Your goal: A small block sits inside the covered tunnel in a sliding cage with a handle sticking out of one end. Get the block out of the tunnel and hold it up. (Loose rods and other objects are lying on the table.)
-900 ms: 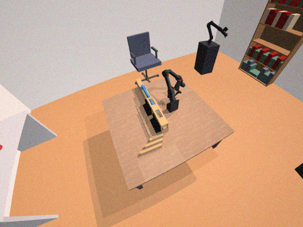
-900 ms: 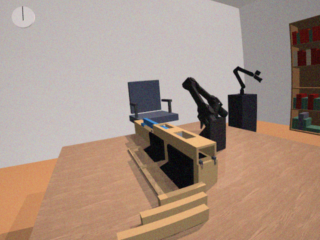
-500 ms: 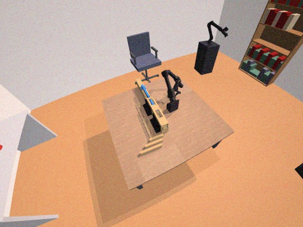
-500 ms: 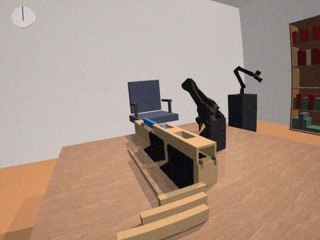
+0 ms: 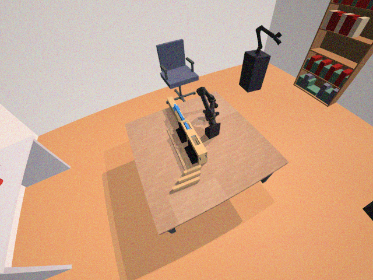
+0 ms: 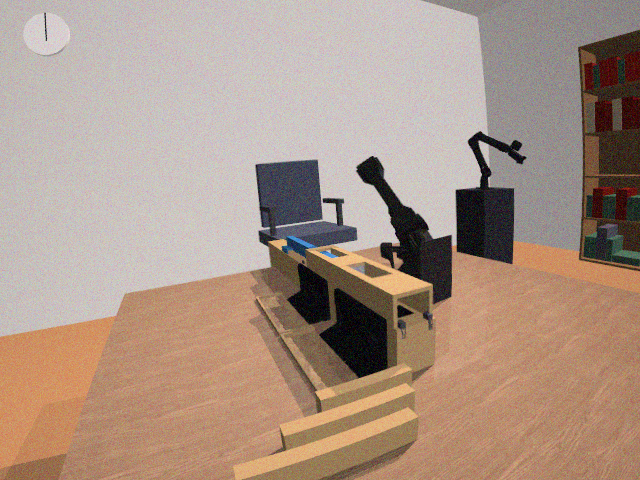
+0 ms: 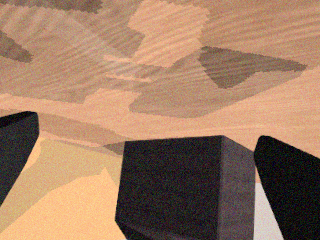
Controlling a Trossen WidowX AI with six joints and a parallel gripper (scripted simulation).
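Right now my gripper tip is 33 cm short of the tan covered tunnel and 4 cm below it. From my gripper tip the other things lie so: small red block (29 cm ahead, 18 cm to the left, 8 cm above).
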